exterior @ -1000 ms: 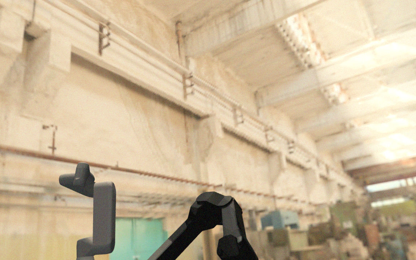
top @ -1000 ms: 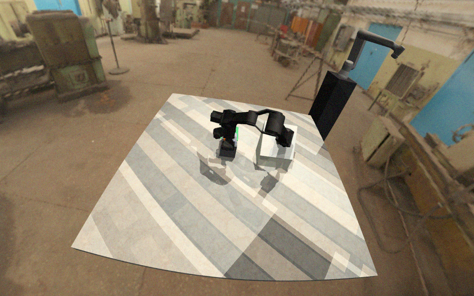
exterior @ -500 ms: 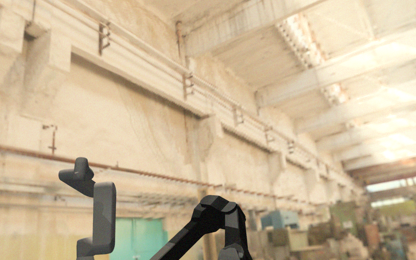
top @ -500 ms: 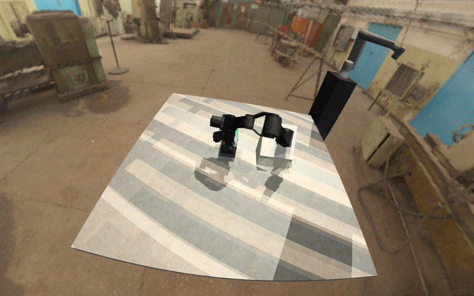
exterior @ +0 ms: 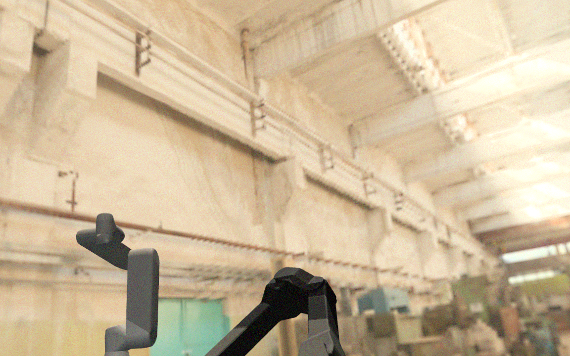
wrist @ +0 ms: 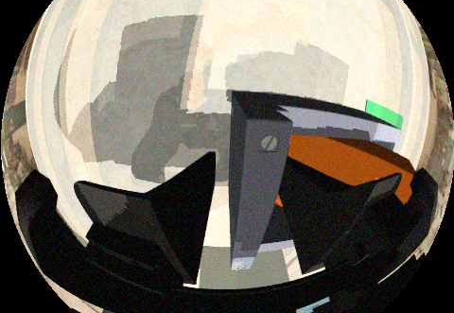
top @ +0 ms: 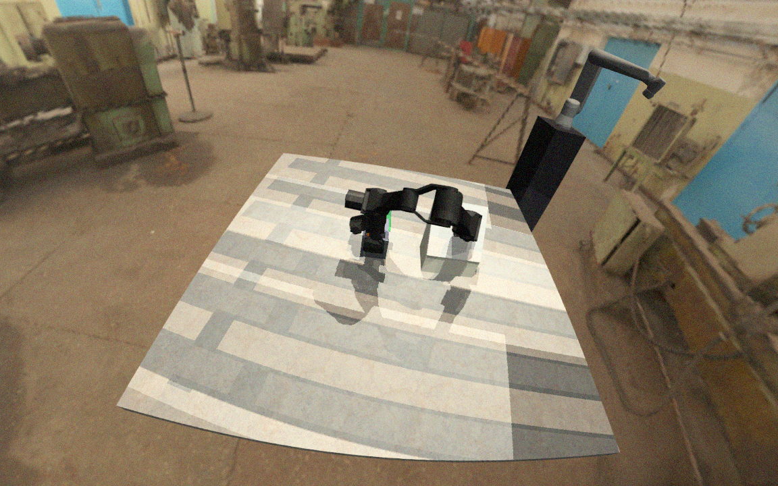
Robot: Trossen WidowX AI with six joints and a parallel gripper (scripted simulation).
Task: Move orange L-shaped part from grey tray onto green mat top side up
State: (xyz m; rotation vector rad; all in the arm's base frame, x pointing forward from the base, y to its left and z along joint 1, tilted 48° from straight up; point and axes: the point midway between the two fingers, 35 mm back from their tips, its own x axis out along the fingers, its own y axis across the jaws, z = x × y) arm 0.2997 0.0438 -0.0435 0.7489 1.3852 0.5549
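Now: gripper tip 50 mm to the left of the orange L-shaped part, 10 mm below it and 10 mm past it. Also, from my gripper tip: green mat: 220 mm to the right, 50 mm below, 30 mm behind.
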